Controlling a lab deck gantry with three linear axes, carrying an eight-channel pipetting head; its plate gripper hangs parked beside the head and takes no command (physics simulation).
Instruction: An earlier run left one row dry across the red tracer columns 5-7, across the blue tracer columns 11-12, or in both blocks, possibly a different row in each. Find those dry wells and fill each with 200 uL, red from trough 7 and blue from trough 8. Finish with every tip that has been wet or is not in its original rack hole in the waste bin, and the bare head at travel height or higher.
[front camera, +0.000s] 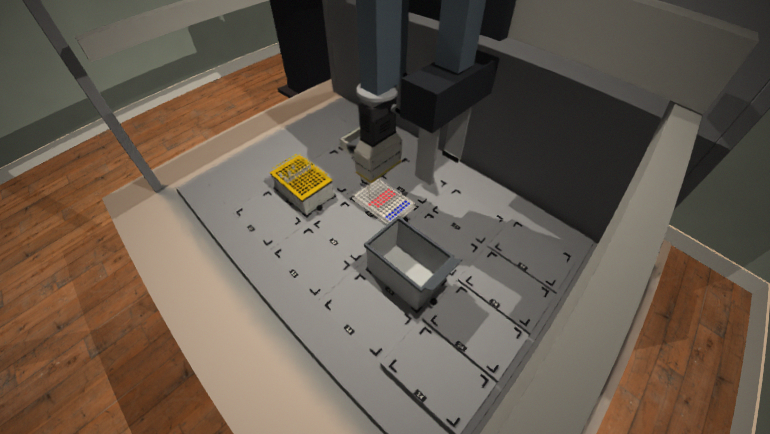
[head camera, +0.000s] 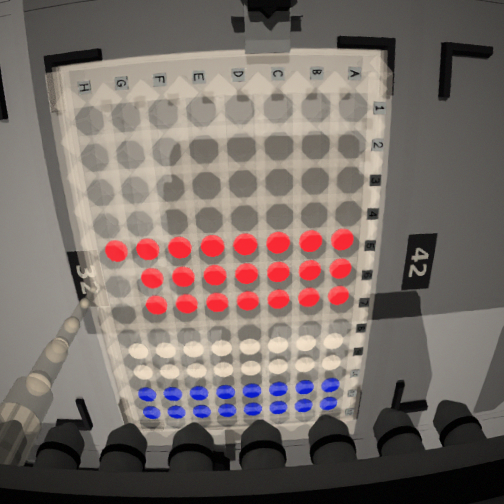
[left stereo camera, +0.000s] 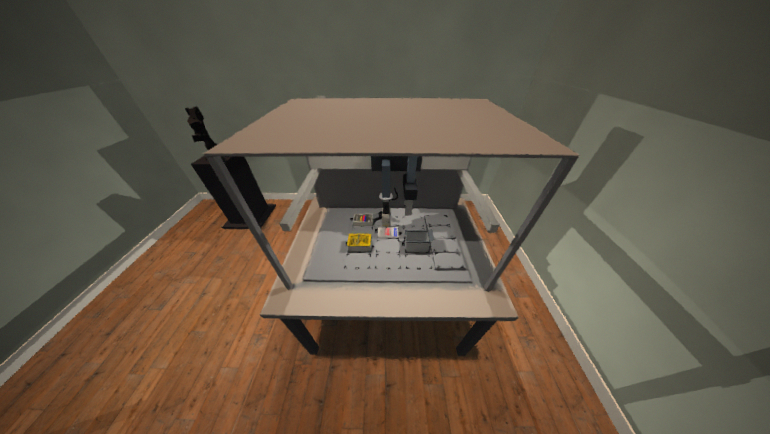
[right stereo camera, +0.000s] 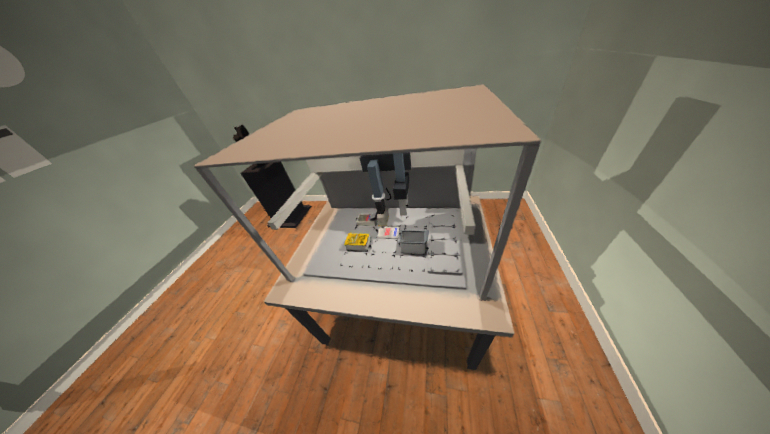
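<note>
The plate lies below and in front of the pipetting head. In the head view, red fills H5 and rows A to G of columns 5-7; H6 and H7 look dry. Blue shows in all rows of columns 11-12. One mounted tip shows no coloured liquid; its end is beside the plate's row H edge, over the deck in this view. The other nozzles in view are bare. The trough reservoir is partly behind the head. The parked plate gripper is open and empty.
The yellow tip rack stands left of the plate. The grey waste bin stands to the plate's right and front. Black corner marks divide the deck. A side rail runs along the right.
</note>
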